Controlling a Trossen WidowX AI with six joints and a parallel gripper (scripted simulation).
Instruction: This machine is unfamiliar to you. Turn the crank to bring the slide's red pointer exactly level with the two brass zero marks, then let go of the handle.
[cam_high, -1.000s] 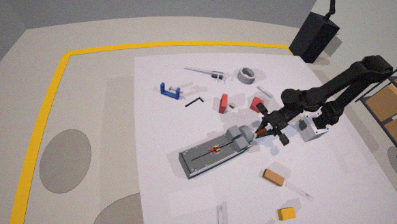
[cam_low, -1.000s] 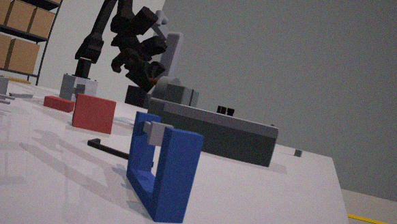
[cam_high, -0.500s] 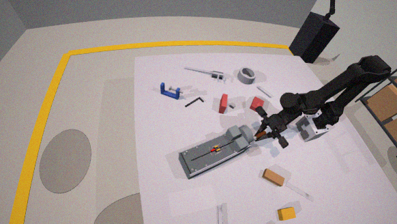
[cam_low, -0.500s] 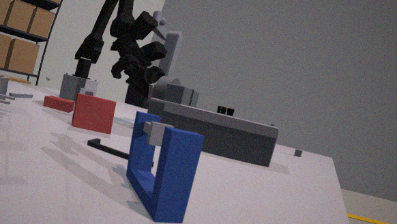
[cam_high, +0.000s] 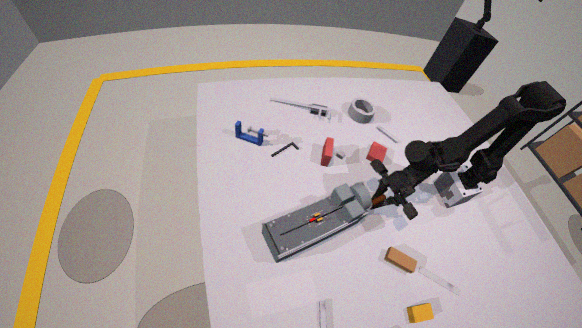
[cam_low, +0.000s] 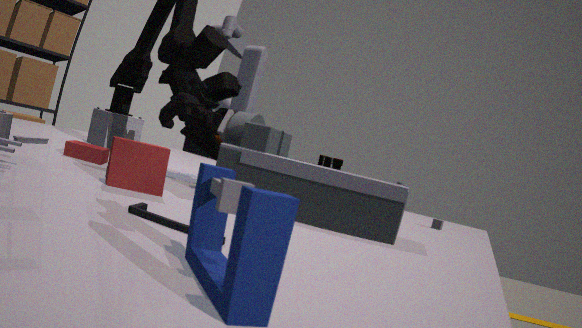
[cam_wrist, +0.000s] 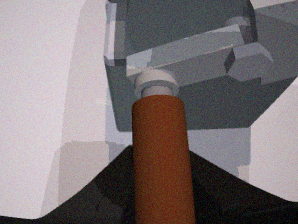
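Right now my gripper tip is 18 cm short of the red pointer, 4 cm to the right of it and 3 cm below it. Also, from my gripper tip: crank handle 3 cm above, 2 cm behind, 1 cm to the right; tan block 16 cm to the left, 7 cm behind, 3 cm below; black hex key 24 cm to the right, 19 cm ahead, 5 cm below.
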